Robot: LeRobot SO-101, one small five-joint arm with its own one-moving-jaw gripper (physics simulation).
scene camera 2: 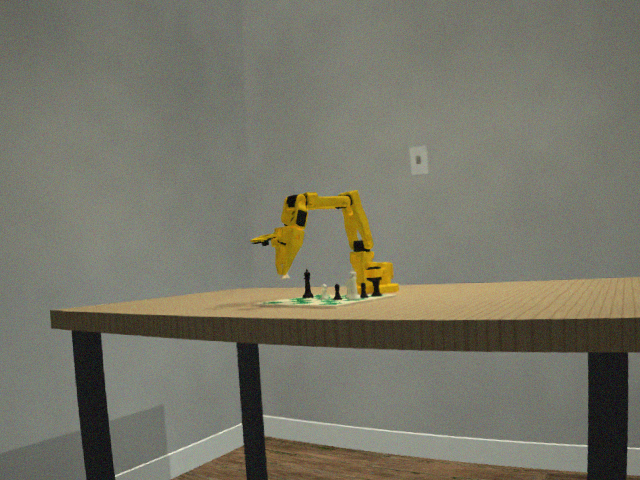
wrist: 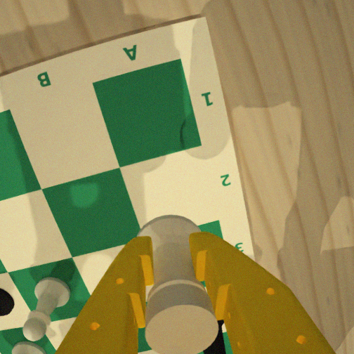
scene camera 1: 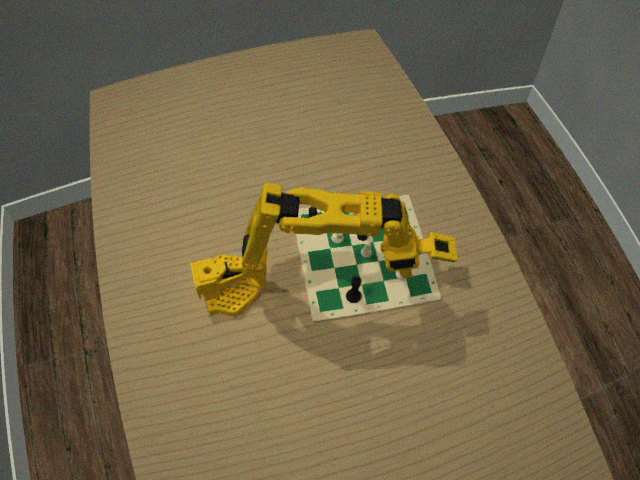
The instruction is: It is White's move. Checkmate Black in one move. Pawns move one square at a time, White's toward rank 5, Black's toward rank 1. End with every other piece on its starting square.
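Frame: origin at the arm's base, x ahead, y left, z up, level; metres.
Seen in the pictures: end effector, tool point: (scene camera 2: pixel 283 272) (scene camera 1: pixel 407 267); arm's base, origin of the base link: (scene camera 1: pixel 239 284).
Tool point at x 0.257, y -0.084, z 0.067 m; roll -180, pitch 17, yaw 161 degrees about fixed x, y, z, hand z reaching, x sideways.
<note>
Offsets run from my tool point to a thing's middle. "spot": to the spot under its first point. Level surfaces: height alone.
My gripper (scene camera 1: pixel 406 273) (scene camera 2: pixel 285 275) (wrist: pixel 171 240) is shut on a white, flat-topped piece (wrist: pixel 172 265), which looks like a rook. It holds the piece upright above the A-B side of the board @[spot: dx +0.049, dy -0.029, dz -0.060 m] (scene camera 1: pixel 434 291) (wrist: pixel 210 45). The tall black king @[dx -0.084, dy +0.005, dz -0.029 m] (scene camera 1: pixel 354 293) (scene camera 2: pixel 307 287) stands on A4. A white pawn @[dx -0.036, dy +0.076, dz -0.045 m] (scene camera 1: pixel 366 252) (scene camera 2: pixel 324 292) (wrist: pixel 52 291) stands on C3. A black pawn @[dx -0.031, dy +0.110, dz -0.045 m] (scene camera 1: pixel 362 237) (scene camera 2: pixel 337 292) stands on D3, partly hidden by the arm. A white piece @[dx -0.074, dy +0.117, dz -0.041 m] (scene camera 1: pixel 337 238) stands on D4. The arm hides much of row E in scene camera 1.
A tall white piece @[dx -0.029, dy +0.150, dz -0.029 m] (scene camera 2: pixel 352 287), another black pawn @[dx -0.062, dy +0.154, dz -0.045 m] (scene camera 2: pixel 363 290) and a thick black piece @[dx -0.104, dy +0.165, dz -0.044 m] (scene camera 2: pixel 376 287) stand along the board in scene camera 2. A black piece @[spot: dx -0.105, dy +0.162, dz -0.028 m] (scene camera 1: pixel 312 211) shows near E5 behind the arm. The wooden table @[dz -0.066 m] (scene camera 1: pixel 232 387) surrounds the board and the robot base.
</note>
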